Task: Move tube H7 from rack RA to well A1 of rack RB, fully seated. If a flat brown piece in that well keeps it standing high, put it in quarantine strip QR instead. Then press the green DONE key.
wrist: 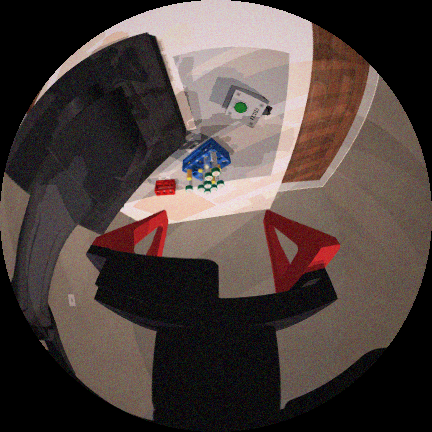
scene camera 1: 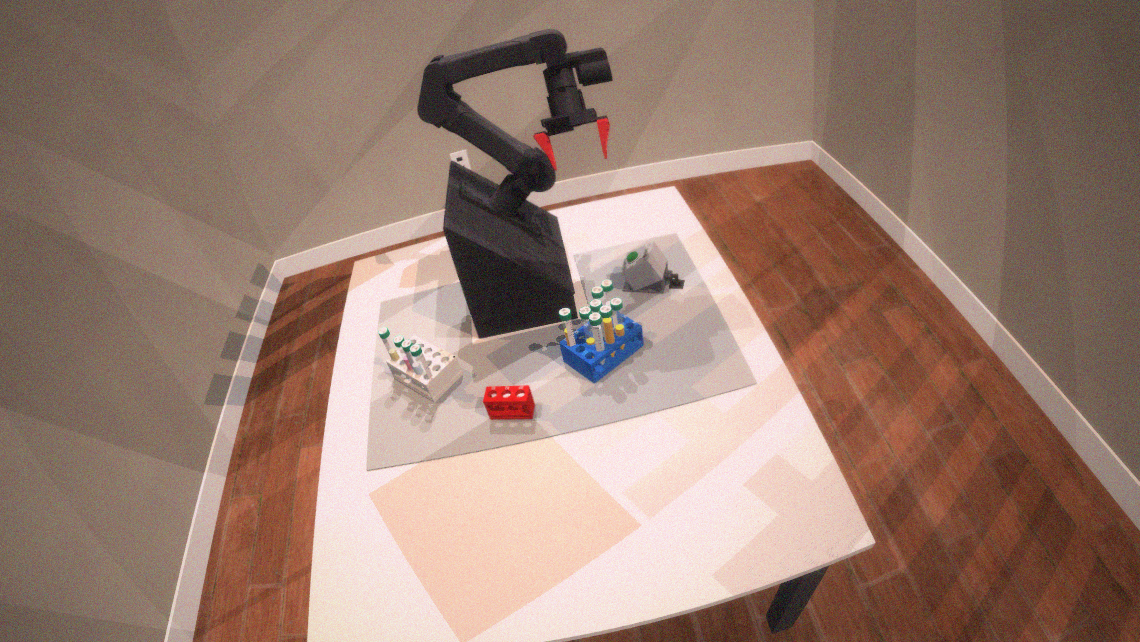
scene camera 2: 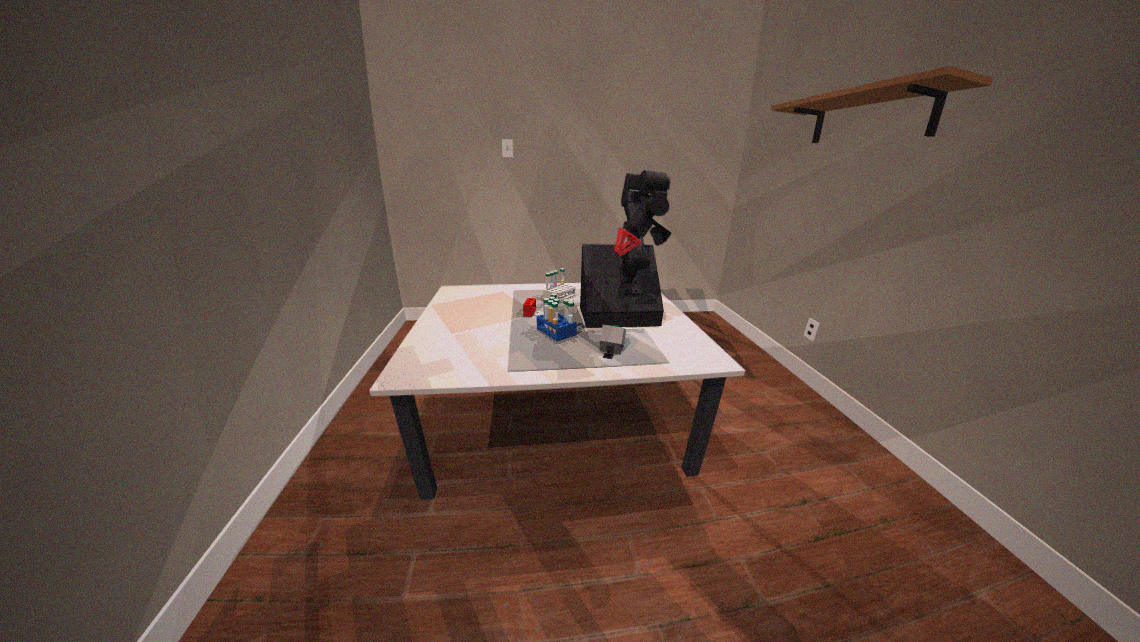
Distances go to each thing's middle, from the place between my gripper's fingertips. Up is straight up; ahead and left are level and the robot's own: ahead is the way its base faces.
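I consider the grey device with green button (scene camera 1: 645, 269) and where my gripper is now: 2 cm short of it and 11 cm to the right of it. My gripper is also 26 cm above it.
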